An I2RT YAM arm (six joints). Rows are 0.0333 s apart.
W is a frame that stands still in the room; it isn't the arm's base.
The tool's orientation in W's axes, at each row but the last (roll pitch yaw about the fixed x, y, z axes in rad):
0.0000 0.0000 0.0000
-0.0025 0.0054 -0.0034
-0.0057 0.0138 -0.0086
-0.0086 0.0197 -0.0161
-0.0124 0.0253 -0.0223
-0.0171 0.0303 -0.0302
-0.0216 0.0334 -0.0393
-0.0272 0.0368 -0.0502
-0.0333 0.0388 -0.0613
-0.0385 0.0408 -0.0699
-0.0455 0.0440 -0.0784
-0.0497 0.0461 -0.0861
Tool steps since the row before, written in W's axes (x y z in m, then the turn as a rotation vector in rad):
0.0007 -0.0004 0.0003 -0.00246 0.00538 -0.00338
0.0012 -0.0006 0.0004 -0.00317 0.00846 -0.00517
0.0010 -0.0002 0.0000 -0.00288 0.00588 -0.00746
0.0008 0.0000 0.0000 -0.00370 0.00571 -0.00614
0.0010 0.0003 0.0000 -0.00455 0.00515 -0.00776
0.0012 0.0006 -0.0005 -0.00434 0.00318 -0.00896
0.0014 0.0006 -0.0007 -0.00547 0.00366 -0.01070
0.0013 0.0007 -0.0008 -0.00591 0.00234 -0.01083
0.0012 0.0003 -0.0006 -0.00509 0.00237 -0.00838
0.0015 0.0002 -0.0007 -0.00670 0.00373 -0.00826
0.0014 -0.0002 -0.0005 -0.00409 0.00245 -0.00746
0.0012 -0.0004 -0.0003 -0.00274 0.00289 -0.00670
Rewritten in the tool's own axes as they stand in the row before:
0.0007 -0.0004 0.0003 -0.00246 0.00538 -0.00338
0.0012 -0.0006 0.0004 -0.00317 0.00846 -0.00517
0.0010 -0.0002 0.0000 -0.00283 0.00590 -0.00747
0.0008 0.0000 0.0000 -0.00367 0.00570 -0.00616
0.0010 0.0003 0.0000 -0.00447 0.00514 -0.00781
0.0012 0.0006 -0.0005 -0.00416 0.00320 -0.00904
0.0014 0.0007 -0.0006 -0.00525 0.00368 -0.01080
0.0013 0.0008 -0.0007 -0.00562 0.00234 -0.01098
0.0012 0.0004 -0.0005 -0.00490 0.00234 -0.00850
0.0015 0.0003 -0.0006 -0.00660 0.00358 -0.00840
0.0014 -0.0001 -0.0004 -0.00394 0.00247 -0.00754
0.0012 -0.0003 -0.0003 -0.00267 0.00298 -0.00669

